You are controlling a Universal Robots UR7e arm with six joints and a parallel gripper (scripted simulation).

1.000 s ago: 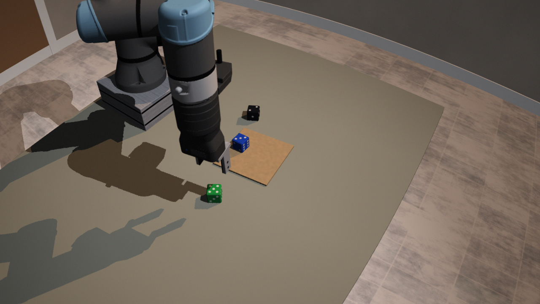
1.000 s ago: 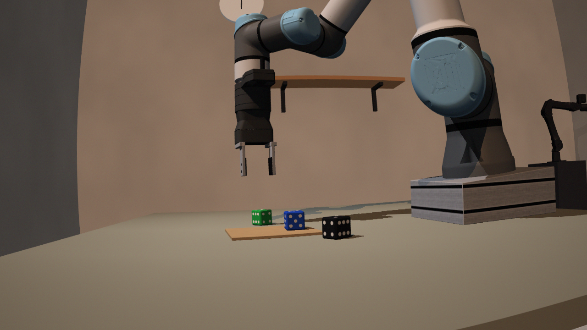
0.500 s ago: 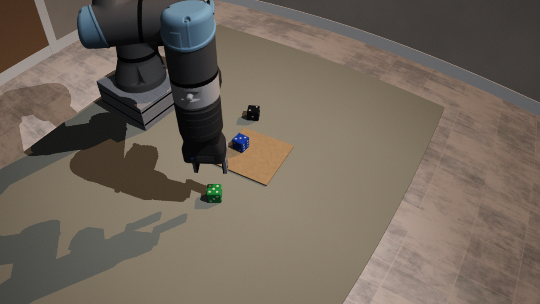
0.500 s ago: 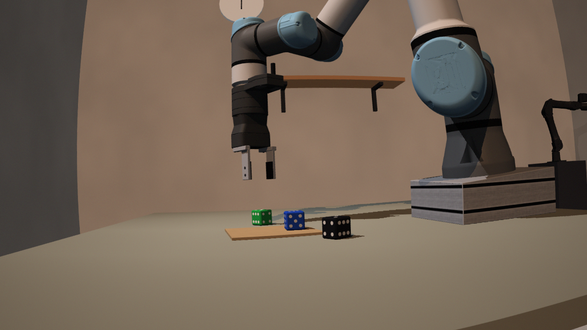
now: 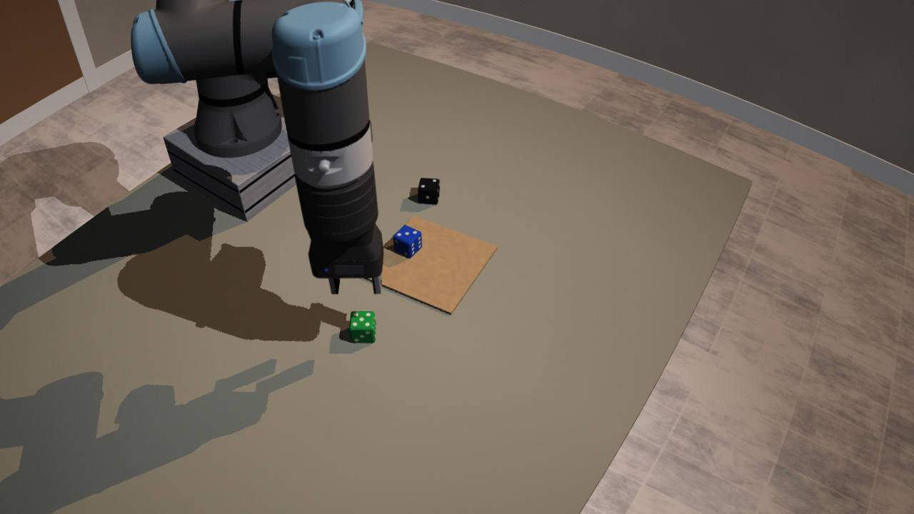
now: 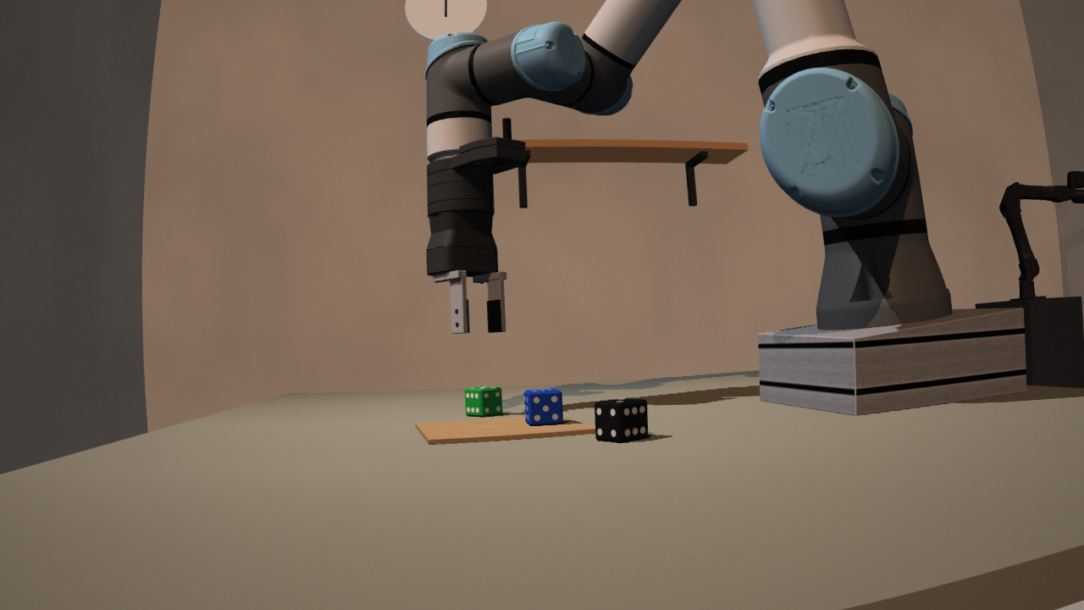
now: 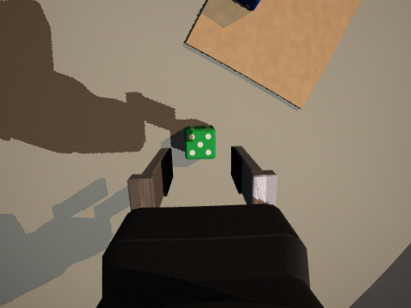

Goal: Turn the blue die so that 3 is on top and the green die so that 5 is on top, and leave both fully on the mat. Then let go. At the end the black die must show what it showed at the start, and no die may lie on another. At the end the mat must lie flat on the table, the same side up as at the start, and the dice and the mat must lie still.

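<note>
Right now my hand is 9 cm above the green die. Also, from my hand: brown mat (15 cm to the left, 11 cm below); then black die (9 cm behind, 26 cm to the left, 9 cm below); then blue die (4 cm behind, 15 cm to the left, 9 cm below).
</note>
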